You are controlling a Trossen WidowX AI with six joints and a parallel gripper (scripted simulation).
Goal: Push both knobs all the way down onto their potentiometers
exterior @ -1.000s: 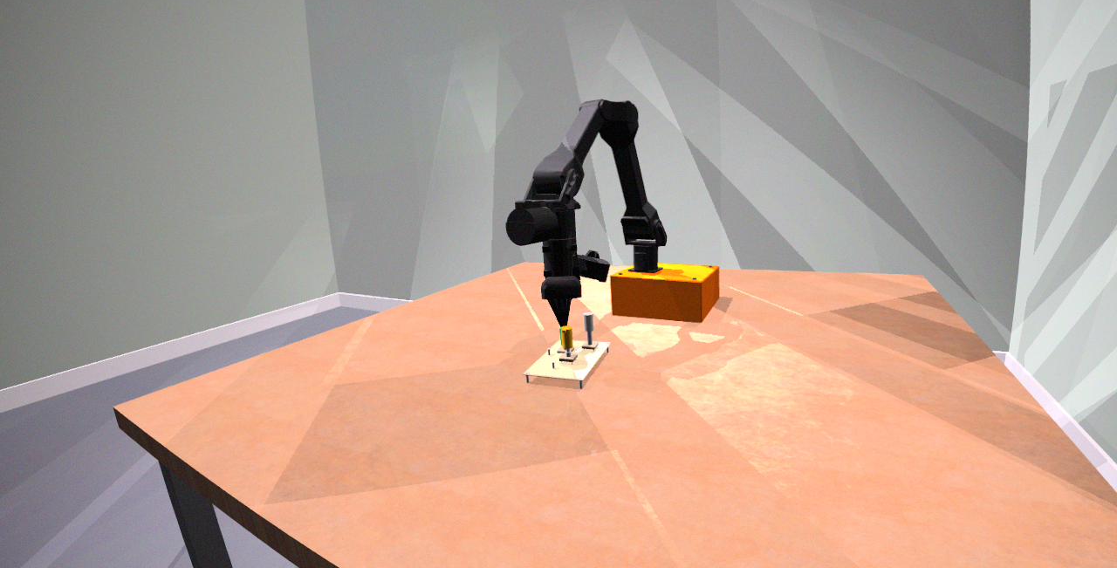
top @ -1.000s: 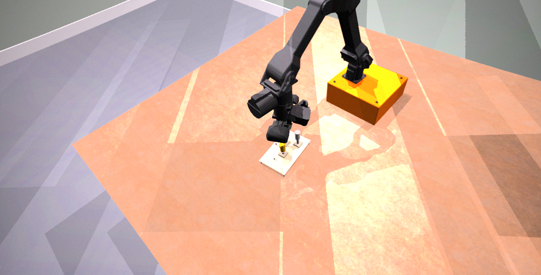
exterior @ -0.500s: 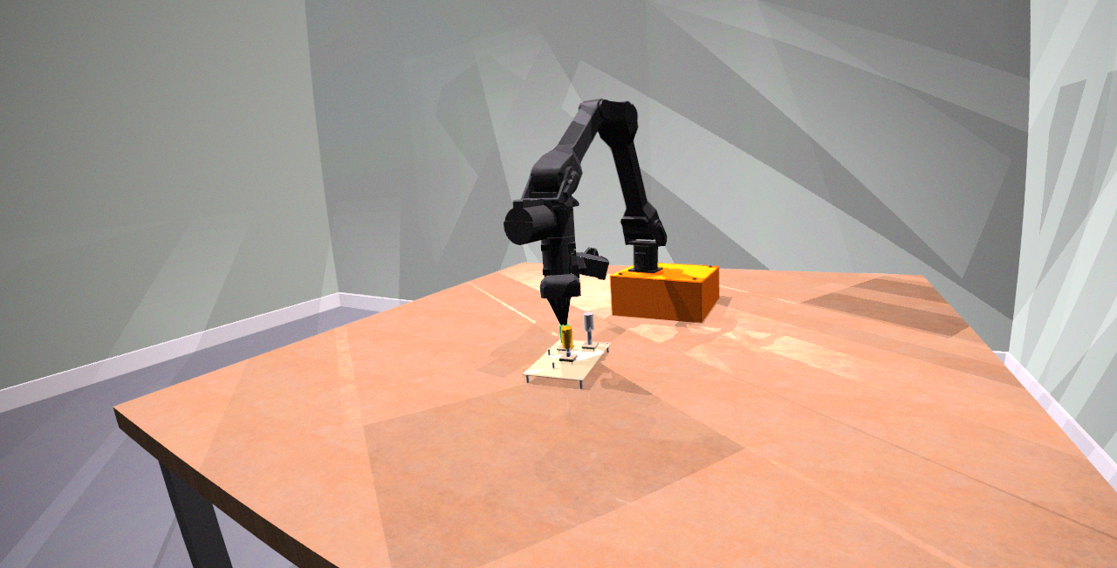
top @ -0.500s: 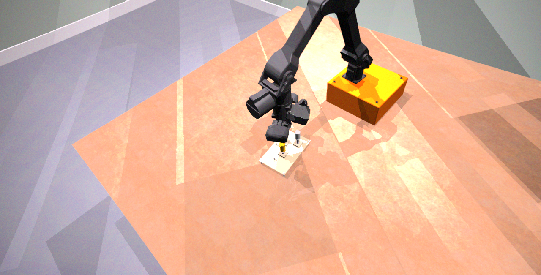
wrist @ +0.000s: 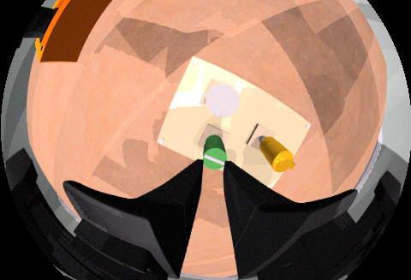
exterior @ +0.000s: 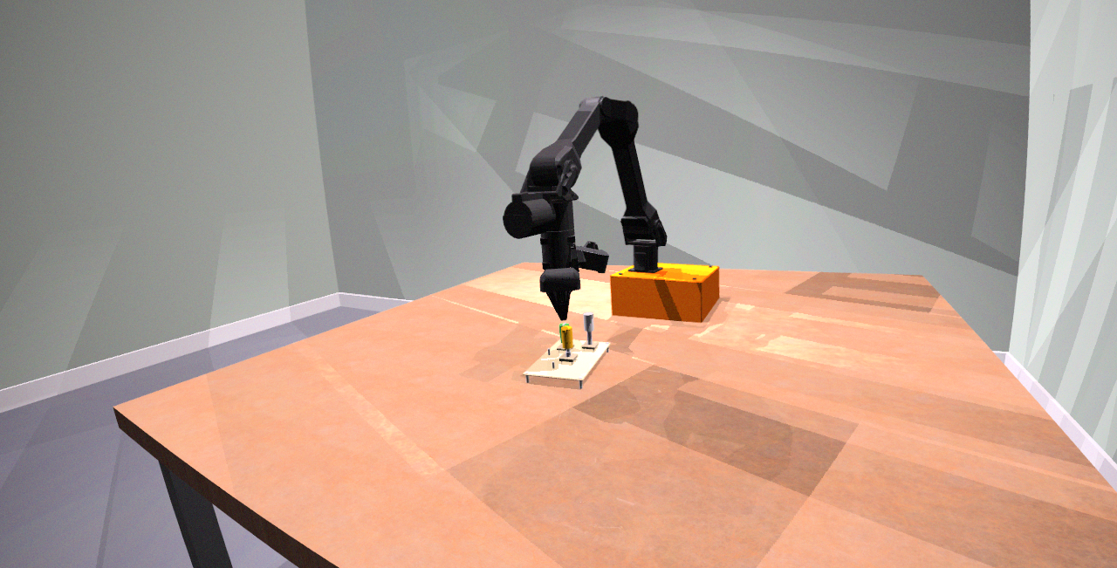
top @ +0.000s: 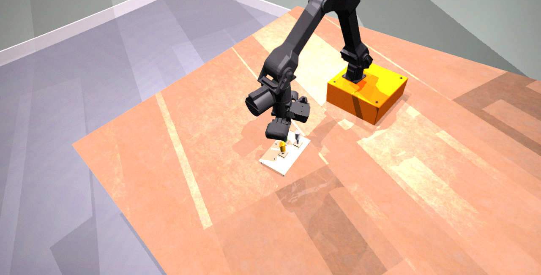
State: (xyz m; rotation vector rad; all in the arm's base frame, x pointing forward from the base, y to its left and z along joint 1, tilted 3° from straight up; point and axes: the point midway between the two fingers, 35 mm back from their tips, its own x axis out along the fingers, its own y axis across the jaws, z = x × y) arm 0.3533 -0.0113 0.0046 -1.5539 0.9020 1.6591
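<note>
My gripper tip is now 4 cm short of the yellow knob, 3 cm to the right of it and 1 cm above it. Round my gripper tip: green knob: 2 cm below.
</note>
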